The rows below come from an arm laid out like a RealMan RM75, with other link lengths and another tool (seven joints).
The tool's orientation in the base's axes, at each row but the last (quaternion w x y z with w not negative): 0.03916 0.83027 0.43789 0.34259; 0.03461 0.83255 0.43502 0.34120; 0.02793 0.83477 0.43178 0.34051; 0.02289 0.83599 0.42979 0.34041; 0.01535 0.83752 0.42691 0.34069; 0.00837 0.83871 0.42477 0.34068; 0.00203 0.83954 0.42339 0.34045; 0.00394 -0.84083 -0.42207 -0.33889; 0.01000 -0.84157 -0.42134 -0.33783; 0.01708 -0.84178 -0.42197 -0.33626
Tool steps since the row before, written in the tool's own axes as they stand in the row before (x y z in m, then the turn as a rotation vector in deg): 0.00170 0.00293 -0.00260 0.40 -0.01 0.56; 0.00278 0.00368 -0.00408 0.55 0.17 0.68; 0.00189 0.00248 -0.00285 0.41 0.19 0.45; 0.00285 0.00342 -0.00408 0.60 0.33 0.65; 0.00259 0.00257 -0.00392 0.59 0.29 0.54; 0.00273 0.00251 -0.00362 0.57 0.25 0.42; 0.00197 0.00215 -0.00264 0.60 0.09 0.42; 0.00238 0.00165 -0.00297 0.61 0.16 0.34; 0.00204 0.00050 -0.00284 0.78 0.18 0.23; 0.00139 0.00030 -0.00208 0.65 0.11 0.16
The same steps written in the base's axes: 0.00113 -0.00113 0.00396 0.48 0.44 -0.22; 0.00122 -0.00118 0.00592 0.74 0.47 -0.16; 0.00080 -0.00086 0.00406 0.56 0.30 -0.06; 0.00114 -0.00110 0.00583 0.85 0.40 -0.06; 0.00057 -0.00079 0.00527 0.76 0.39 0.01; 0.00079 -0.00064 0.00508 0.65 0.37 0.08; 0.00082 -0.00073 0.00378 0.55 0.49 0.05; 0.00048 -0.00025 0.00411 0.56 0.43 0.13; -0.00038 0.00025 0.00350 0.58 0.50 0.32; -0.00035 0.00013 0.00249 0.44 0.43 0.28
